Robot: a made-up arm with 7 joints. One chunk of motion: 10 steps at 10 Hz.
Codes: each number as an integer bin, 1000 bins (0 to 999) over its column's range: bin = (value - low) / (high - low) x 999, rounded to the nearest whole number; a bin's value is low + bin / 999 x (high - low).
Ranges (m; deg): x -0.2..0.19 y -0.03..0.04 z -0.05..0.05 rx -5..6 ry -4..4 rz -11..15
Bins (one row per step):
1: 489 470 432 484 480 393
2: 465 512 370 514 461 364
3: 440 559 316 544 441 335
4: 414 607 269 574 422 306
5: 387 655 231 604 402 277
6: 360 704 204 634 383 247
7: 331 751 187 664 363 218
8: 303 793 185 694 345 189
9: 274 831 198 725 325 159
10: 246 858 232 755 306 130
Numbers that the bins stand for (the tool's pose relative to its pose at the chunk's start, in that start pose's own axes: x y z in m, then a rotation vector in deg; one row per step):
1: -0.0091 0.0029 -0.0068 0.33 -0.16 -0.77
2: -0.0185 0.0059 -0.0130 0.66 -0.31 -1.53
3: -0.0282 0.0092 -0.0184 0.99 -0.47 -2.28
4: -0.0384 0.0125 -0.0231 1.32 -0.62 -3.04
5: -0.0489 0.0159 -0.0269 1.65 -0.78 -3.79
6: -0.0595 0.0193 -0.0296 1.98 -0.93 -4.57
7: -0.0708 0.0226 -0.0313 2.31 -1.09 -5.33
8: -0.0817 0.0256 -0.0315 2.64 -1.24 -6.08
9: -0.0930 0.0282 -0.0302 2.98 -1.40 -6.86
10: -0.1040 0.0301 -0.0268 3.31 -1.55 -7.62

